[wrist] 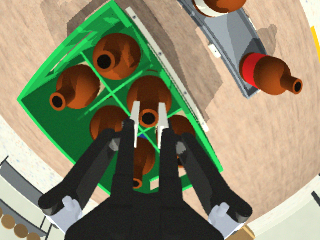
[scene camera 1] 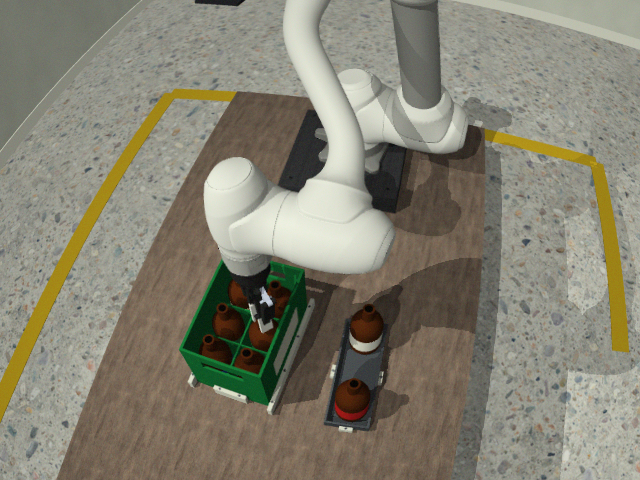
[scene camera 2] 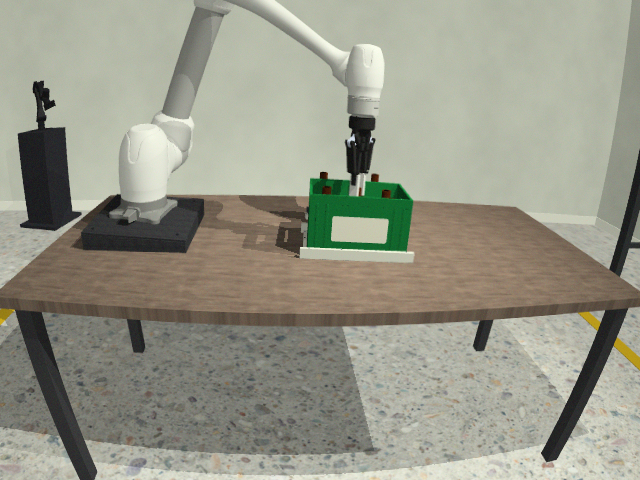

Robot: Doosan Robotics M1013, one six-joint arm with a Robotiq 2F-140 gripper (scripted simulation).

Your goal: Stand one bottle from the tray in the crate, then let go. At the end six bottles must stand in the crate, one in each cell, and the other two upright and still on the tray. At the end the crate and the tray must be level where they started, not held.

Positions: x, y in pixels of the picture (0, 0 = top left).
gripper: wrist 148, 111; scene camera 1; scene camera 2
same spot on gripper: (scene camera 1: 266, 315) = (scene camera 2: 371, 157)
